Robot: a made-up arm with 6 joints.
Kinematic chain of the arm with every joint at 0, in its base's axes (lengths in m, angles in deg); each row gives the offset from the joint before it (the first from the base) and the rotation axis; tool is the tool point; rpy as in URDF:
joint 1: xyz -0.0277 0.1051 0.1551 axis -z
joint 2: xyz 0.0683 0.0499 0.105 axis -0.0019 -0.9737 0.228
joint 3: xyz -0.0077 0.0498 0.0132 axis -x
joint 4: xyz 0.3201 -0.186 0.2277 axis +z
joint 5: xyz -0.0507 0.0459 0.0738 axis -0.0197 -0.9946 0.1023
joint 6: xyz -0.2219 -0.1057 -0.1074 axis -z
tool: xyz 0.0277 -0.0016 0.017 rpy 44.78 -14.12 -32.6
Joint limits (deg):
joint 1: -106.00..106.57
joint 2: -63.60..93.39
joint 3: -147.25..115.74
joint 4: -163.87..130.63
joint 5: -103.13..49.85
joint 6: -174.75..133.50
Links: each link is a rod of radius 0.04 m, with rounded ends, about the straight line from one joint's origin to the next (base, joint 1, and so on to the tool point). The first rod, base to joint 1, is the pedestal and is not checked.
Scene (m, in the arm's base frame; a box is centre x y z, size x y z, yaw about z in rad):
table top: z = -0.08
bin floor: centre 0.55 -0.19 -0.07 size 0.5 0.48 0.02 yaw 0
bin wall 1: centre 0.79 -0.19 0.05 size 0.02 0.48 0.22 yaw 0
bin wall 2: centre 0.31 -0.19 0.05 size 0.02 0.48 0.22 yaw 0
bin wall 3: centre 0.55 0.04 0.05 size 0.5 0.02 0.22 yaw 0
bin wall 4: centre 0.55 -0.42 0.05 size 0.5 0.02 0.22 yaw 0
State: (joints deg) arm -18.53 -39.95 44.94 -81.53 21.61 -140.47
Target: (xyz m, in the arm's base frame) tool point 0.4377 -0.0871 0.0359
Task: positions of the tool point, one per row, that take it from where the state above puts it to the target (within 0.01 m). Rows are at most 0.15 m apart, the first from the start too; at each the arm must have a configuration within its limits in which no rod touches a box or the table.
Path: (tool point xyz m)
1: 0.2943 0.3290 0.1772
2: 0.3669 0.2539 0.1934
3: 0.4205 0.1553 0.2162
4: 0.4464 0.0386 0.2452
5: 0.4377 -0.0871 0.2801
6: 0.4522 -0.0973 0.1611
7: 0.4377 -0.0871 0.0359

